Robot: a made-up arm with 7 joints.
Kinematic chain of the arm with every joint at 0, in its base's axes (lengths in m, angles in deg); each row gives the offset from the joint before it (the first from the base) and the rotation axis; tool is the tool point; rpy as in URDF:
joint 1: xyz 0 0 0.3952 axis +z
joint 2: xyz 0 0 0 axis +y
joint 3: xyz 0 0 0.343 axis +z
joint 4: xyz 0.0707 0 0 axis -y
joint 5: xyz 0.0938 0 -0.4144 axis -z
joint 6: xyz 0 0 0 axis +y
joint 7: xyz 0.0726 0 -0.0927 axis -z
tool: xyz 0 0 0 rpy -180 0 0
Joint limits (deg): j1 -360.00..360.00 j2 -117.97..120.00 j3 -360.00..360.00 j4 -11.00..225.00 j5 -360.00..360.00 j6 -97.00..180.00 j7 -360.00..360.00
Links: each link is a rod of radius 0.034 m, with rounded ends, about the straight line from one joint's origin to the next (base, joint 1, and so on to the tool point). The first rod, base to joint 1, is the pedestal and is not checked.
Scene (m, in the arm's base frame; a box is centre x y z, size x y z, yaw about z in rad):
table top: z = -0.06
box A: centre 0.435 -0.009 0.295 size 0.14 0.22 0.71 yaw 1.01
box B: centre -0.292 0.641 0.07 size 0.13 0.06 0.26 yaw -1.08
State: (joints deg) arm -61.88 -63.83 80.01 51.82 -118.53 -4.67 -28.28
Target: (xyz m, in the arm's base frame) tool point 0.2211 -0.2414 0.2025
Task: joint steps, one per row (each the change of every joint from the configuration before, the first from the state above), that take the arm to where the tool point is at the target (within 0.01 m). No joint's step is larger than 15 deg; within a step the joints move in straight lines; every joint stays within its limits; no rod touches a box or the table.
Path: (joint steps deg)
1: 4.30 9.59 -10.27 9.74 1.95 11.93 1.35
2: 4.30 9.58 -10.27 9.74 1.95 11.93 1.34
3: 4.30 9.59 -10.27 9.74 1.95 11.92 1.35
4: 4.29 9.59 -10.26 9.74 1.96 11.93 1.35
5: -8.34 8.85 -1.90 -13.08 -1.98 -4.43 -1.08
6: -8.34 8.84 -1.90 -13.09 -1.98 -4.44 -1.08
7: -8.35 8.85 -1.90 -13.08 -1.97 -4.43 -1.08
8: -8.34 8.85 -1.90 -13.09 -1.98 -4.44 -1.07
9: -8.35 8.85 -1.90 -13.08 -1.97 -4.44 -1.08

